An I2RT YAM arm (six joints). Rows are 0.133 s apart.
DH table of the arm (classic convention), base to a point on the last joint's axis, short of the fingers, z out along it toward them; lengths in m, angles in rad. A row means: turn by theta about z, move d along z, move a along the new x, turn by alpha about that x. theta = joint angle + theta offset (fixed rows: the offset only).
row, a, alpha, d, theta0
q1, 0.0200, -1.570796, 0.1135, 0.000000
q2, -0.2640, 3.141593, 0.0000, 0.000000
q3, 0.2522, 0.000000, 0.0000, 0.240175
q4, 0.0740, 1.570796, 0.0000, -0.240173
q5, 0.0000, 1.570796, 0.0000, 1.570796
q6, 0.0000, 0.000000, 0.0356, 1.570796
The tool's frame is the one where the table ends.
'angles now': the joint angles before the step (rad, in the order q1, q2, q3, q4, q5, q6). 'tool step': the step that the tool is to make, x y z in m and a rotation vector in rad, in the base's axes. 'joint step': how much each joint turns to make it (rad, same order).
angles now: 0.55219, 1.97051, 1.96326, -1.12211, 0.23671, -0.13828
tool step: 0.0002, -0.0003, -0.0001, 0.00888, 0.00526, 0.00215
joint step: -0.00179, -0.00005, -0.00015, 0.00006, -0.01101, 0.00087
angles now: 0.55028, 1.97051, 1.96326, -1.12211, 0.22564, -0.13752
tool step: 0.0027, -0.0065, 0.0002, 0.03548, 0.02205, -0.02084
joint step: -0.01996, -0.00180, 0.00014, -0.00649, -0.03743, 0.01896
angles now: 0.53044, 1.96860, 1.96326, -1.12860, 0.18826, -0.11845
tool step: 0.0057, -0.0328, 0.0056, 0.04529, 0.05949, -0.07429
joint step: -0.08307, -0.02177, -0.00015, -0.05596, -0.06557, 0.01993
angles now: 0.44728, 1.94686, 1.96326, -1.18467, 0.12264, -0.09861
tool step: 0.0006, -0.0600, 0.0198, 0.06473, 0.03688, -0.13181
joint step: -0.14951, -0.06177, 0.00023, -0.07383, -0.07476, 0.01223
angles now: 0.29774, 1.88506, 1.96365, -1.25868, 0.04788, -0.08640
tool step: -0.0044, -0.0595, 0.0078, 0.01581, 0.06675, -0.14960
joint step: -0.15560, -0.03223, 0.00017, -0.09421, -0.03013, 0.00499
